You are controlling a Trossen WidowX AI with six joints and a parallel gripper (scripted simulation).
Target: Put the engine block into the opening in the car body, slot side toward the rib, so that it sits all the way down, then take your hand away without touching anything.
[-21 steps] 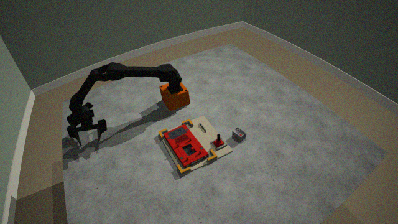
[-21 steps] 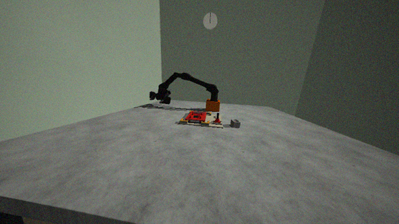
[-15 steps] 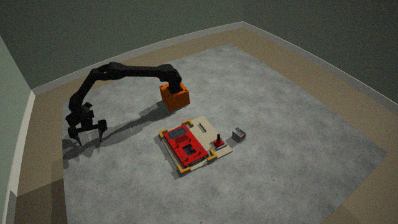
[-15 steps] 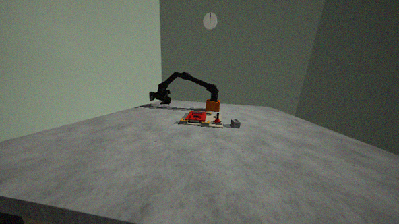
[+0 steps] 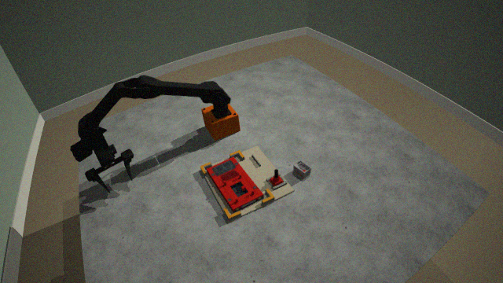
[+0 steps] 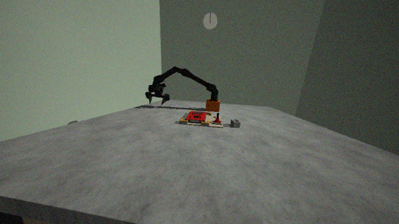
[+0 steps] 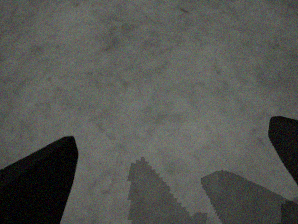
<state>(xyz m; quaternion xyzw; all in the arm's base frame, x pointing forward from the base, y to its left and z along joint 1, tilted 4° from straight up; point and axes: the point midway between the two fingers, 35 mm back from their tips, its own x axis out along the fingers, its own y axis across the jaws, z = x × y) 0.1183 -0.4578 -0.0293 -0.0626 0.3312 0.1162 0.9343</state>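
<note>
Now: gripper tip 59 cm to the right of the engine block, 22 cm short of it and 3 cm above it.
</note>
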